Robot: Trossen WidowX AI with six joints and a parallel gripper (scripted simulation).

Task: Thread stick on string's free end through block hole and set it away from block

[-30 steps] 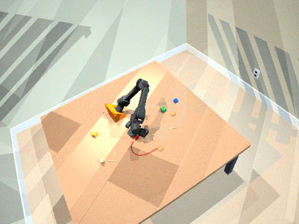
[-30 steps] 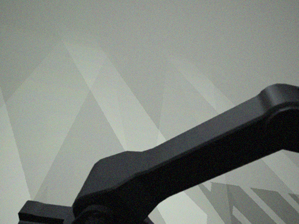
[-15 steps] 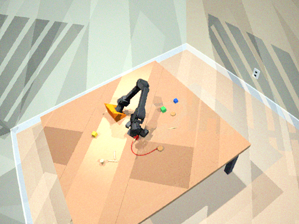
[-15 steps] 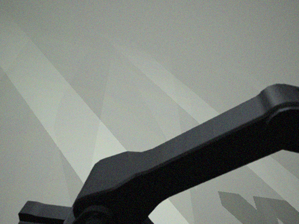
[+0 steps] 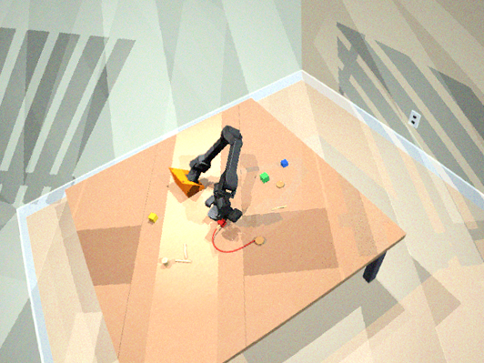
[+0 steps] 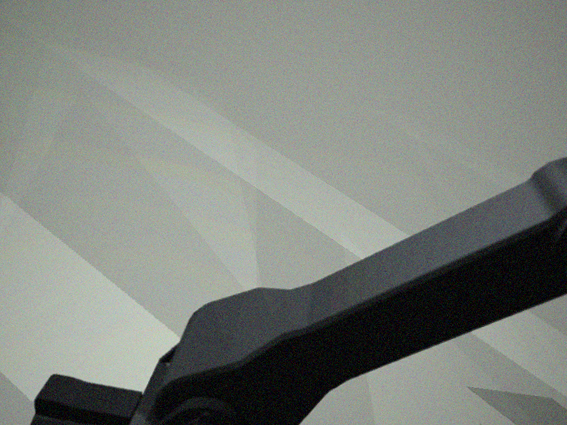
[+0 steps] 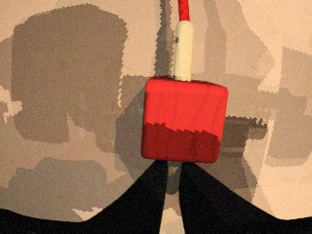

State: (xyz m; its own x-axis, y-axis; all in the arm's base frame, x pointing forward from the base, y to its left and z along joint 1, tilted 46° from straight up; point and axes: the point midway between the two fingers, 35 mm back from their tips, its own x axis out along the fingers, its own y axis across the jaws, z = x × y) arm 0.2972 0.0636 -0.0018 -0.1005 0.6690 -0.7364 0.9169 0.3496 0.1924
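Now: gripper tip 20 mm to the left of the red cube and 10 mm short of it. Also, from my gripper tip: blue cube (430 mm to the left, 140 mm behind); green cube (290 mm to the left, 110 mm behind, 10 mm above); yellow cube (310 mm to the right, 210 mm behind).
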